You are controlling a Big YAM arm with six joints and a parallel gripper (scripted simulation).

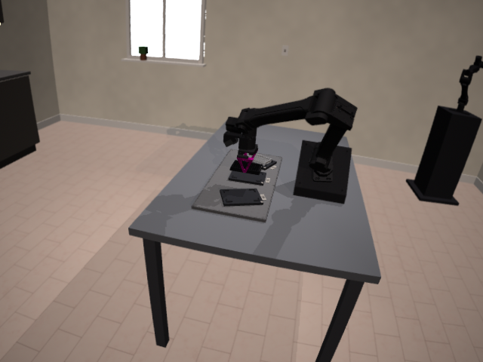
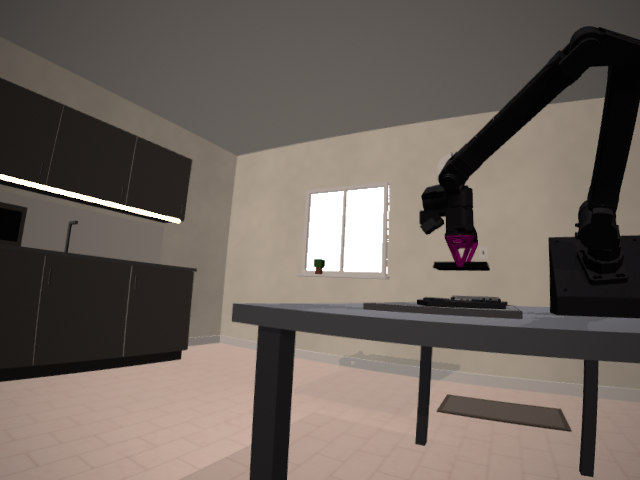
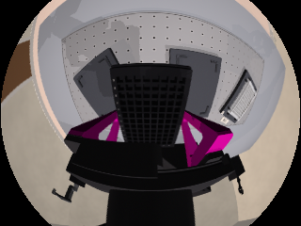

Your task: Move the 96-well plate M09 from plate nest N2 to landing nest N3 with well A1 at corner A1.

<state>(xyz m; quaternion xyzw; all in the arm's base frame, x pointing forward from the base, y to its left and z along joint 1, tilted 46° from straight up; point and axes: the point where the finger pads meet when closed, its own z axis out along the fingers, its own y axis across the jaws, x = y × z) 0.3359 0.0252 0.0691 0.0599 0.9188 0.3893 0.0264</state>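
Right now my hand is 100 mm to the left of the dark nest and 90 mm above it. Also, from my hand: clear plate 30 mm behind, 290 mm to the right, 80 mm below; black 96-well plate right at my hand.
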